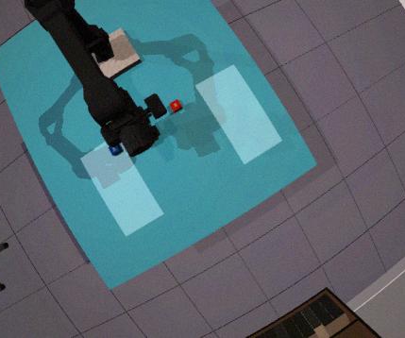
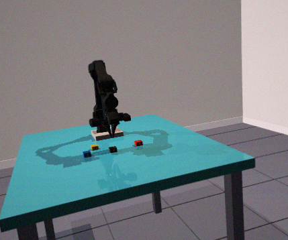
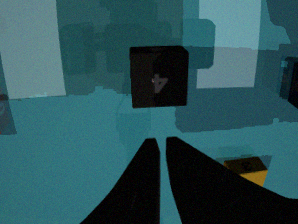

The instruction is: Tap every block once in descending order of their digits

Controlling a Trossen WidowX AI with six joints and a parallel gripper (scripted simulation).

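Right now my gripper tip is 10 mm short of the black block and 60 mm above it. Round my gripper tip: red block (30 mm behind, 130 mm to the left, 60 mm below); then blue block (30 mm ahead, 120 mm to the right, 60 mm below); then yellow block (60 mm behind, 90 mm to the right, 60 mm below).
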